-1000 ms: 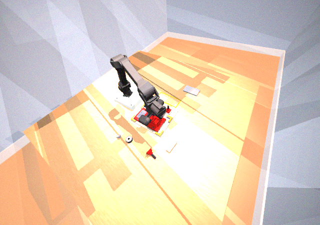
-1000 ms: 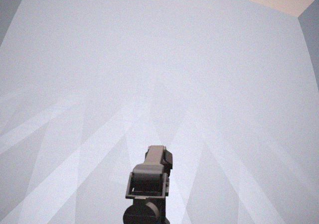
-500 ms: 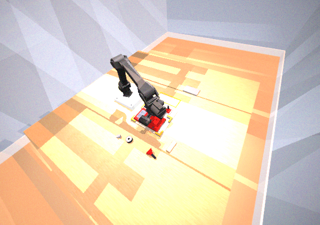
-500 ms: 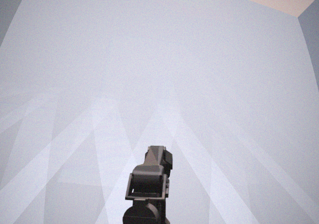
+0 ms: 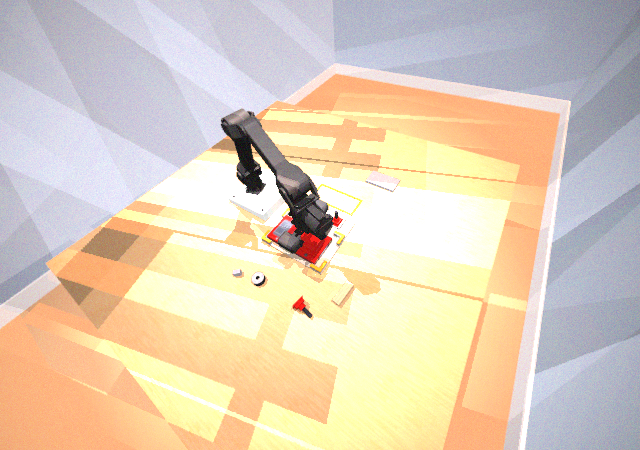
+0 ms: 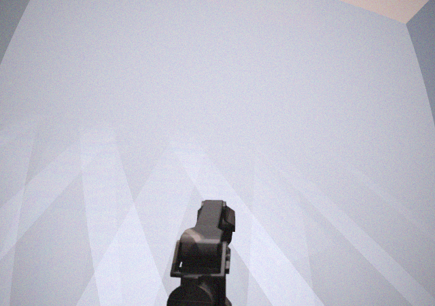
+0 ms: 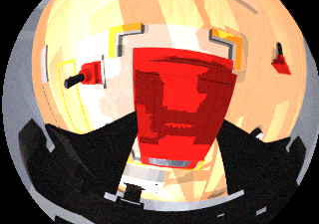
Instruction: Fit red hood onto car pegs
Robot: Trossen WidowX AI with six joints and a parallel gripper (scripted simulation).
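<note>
My gripper tip is now 30 mm above the white engine block. From my gripper tip the other things lie so: white plate: 160 mm ahead, 370 mm to the left, 40 mm below; then red hood: 10 mm above; then beige block: 160 mm ahead, 120 mm to the right, 40 mm below.
</note>
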